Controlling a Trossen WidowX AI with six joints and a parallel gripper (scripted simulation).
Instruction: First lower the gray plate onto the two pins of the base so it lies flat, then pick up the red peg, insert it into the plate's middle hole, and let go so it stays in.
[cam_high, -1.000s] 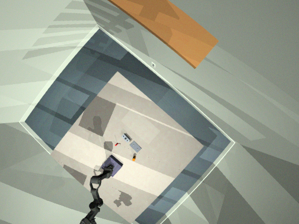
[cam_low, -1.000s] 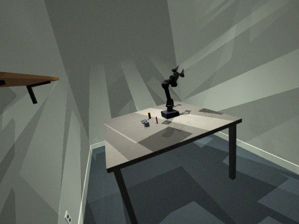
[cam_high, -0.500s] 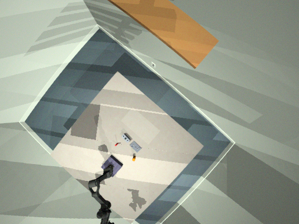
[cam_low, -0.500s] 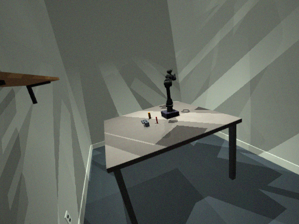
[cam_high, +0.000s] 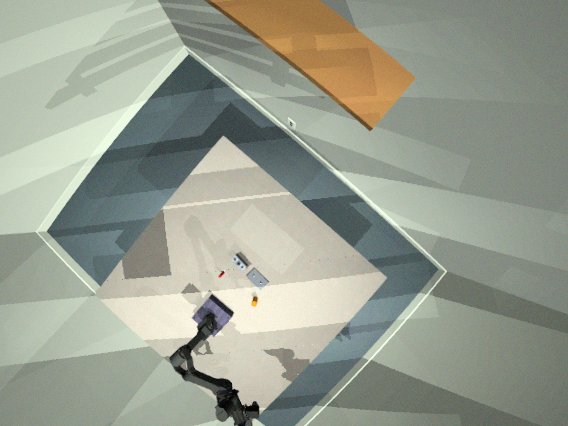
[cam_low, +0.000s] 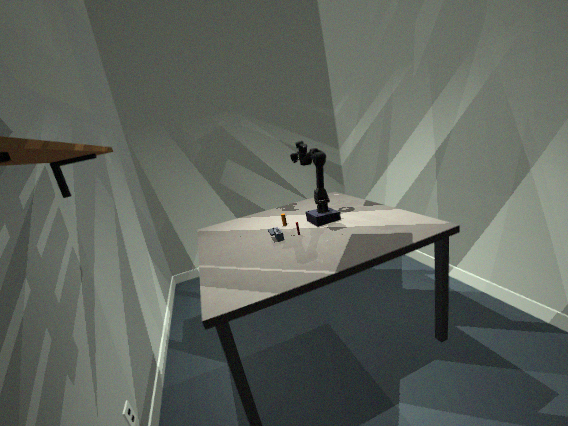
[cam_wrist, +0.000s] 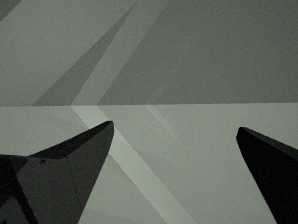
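My gripper tip is now 53 cm short of the gray plate, 49 cm to the right of it and 43 cm above it. The rest, counted from my gripper tip: red peg (54 cm to the left, 42 cm below, 41 cm ahead); then orange object (42 cm below, 39 cm ahead, 29 cm to the left).
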